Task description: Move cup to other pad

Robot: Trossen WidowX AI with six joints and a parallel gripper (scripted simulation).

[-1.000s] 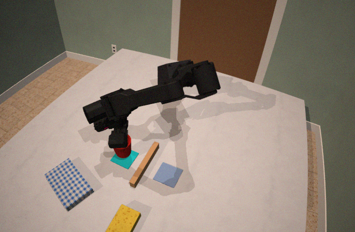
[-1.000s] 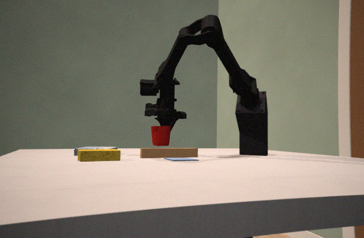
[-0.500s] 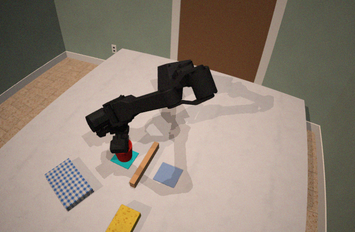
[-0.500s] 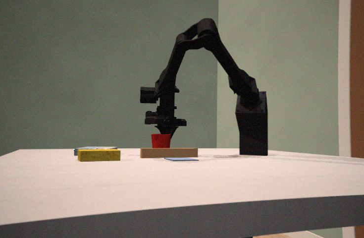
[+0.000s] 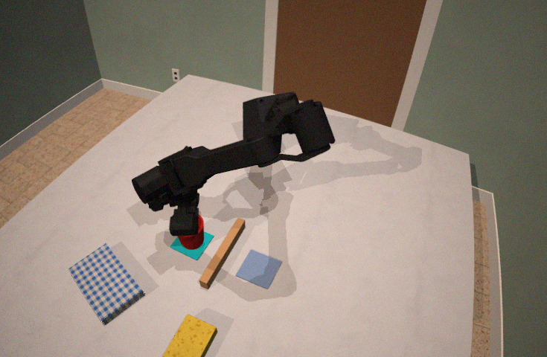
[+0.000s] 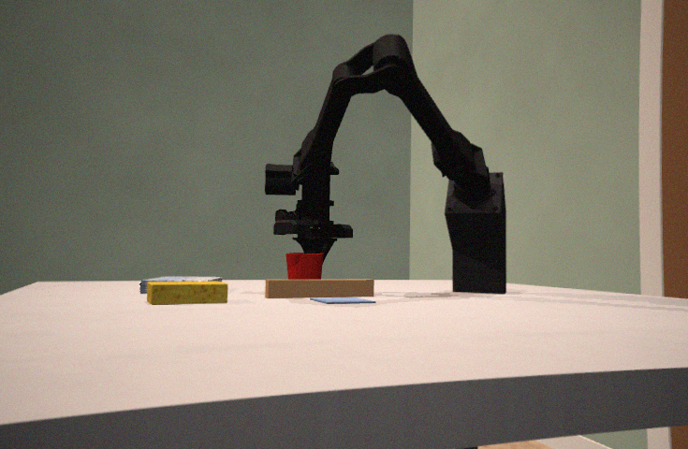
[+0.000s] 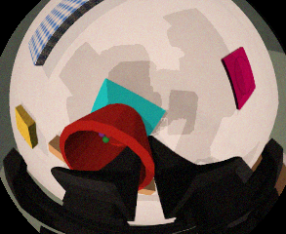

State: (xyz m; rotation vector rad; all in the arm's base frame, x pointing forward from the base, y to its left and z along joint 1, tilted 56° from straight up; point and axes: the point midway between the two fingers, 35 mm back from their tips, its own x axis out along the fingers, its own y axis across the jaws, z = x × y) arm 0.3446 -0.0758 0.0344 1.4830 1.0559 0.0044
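My gripper is now 5 cm above the red cup, 2 cm to the right of it and 2 cm short of it. The rest, counted from my hand: wooden bar: 11 cm to the left, 7 cm below.
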